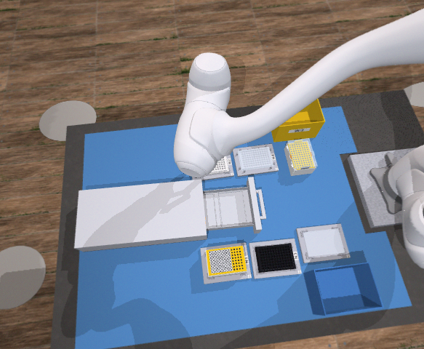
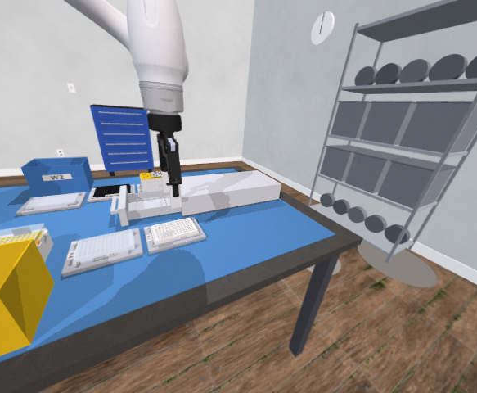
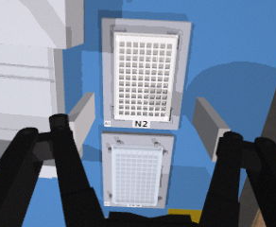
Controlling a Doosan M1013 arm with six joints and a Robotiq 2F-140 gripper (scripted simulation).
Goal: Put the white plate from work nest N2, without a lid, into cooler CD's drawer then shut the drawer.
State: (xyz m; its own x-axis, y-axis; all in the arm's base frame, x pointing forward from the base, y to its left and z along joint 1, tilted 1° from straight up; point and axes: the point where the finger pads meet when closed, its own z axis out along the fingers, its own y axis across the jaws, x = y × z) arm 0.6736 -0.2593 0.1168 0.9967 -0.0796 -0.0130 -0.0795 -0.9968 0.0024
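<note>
My hand is 130 mm above the white plate. Round my hand: drawer (190 mm to the left, 120 mm below); yellow bin (370 mm behind, 110 mm below, 100 mm to the right); yellow tip box (370 mm to the left, 90 mm below, 30 mm ahead).
</note>
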